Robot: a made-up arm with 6 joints. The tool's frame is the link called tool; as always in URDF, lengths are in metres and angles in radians.
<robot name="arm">
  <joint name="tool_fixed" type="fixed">
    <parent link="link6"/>
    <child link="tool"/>
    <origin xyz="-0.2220 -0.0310 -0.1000" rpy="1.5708 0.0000 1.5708"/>
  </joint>
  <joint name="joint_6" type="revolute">
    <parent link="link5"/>
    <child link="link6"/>
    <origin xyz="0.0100 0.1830 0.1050" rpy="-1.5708 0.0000 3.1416"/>
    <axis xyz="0 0 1"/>
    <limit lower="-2.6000" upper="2.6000" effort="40" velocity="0.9"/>
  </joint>
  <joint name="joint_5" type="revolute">
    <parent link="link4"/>
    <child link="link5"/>
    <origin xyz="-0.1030 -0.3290 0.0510" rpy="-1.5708 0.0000 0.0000"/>
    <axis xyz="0 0 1"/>
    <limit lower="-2.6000" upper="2.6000" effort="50" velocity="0.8"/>
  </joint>
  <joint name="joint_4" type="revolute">
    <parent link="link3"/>
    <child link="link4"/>
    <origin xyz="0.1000 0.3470 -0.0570" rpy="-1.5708 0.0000 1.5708"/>
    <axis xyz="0 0 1"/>
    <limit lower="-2.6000" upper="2.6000" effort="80" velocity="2.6"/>
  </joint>
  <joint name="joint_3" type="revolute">
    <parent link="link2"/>
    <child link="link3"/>
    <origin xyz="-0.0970 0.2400 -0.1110" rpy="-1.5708 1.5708 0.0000"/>
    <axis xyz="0 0 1"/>
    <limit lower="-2.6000" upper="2.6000" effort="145" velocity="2.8"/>
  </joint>
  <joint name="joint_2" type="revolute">
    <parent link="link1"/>
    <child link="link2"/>
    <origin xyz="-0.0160 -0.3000 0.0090" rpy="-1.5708 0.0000 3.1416"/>
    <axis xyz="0 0 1"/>
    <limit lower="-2.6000" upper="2.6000" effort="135" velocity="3.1"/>
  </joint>
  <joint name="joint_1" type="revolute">
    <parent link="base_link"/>
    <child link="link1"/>
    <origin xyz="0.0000 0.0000 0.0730" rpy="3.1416 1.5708 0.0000"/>
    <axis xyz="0 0 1"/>
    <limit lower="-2.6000" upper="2.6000" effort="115" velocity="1.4"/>
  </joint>
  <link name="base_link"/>
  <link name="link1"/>
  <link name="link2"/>
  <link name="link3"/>
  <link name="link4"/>
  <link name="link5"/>
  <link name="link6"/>
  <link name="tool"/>
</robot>
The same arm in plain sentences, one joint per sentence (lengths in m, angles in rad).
The arm has six revolute joints in a row. What follows holds with every joint at zero, and every direction is one of the base frame's. The first joint is mounted 0.073 m along +z from the base frame's origin and rotates about -x, from -2.6 to 2.6 rad. The second joint is mounted 0.009 m along -x and 0.3 m along +y and 0.016 m along +z from the first joint and rotates about +y, from -2.6 to 2.6 rad. The third joint is mounted 0.24 m along +x and 0.111 m along -y and 0.097 m along -z from the second joint and rotates about +x, from -2.6 to 2.6 rad. The fourth joint is mounted 0.057 m along -x and 0.1 m along -y and 0.347 m along -z from the third joint and rotates about +y, from -2.6 to 2.6 rad. The fifth joint is mounted 0.329 m along +x and 0.051 m along +y and 0.103 m along +z from the fourth joint and rotates about -x, from -2.6 to 2.6 rad. The sixth joint is mounted 0.105 m along -x and 0.183 m along -y and 0.01 m along -z from the fifth joint and rotates about +y, from -2.6 to 2.6 rad. The tool frame, which is the frame that the pose is given for, is mounted 0.031 m along -x and 0.1 m along -y and 0.222 m along -z from the sixth joint; its axes are the base frame's turned by roll 0, pitch 0 and yaw 0 rad (as in URDF: about the fixed x, then y, then z).
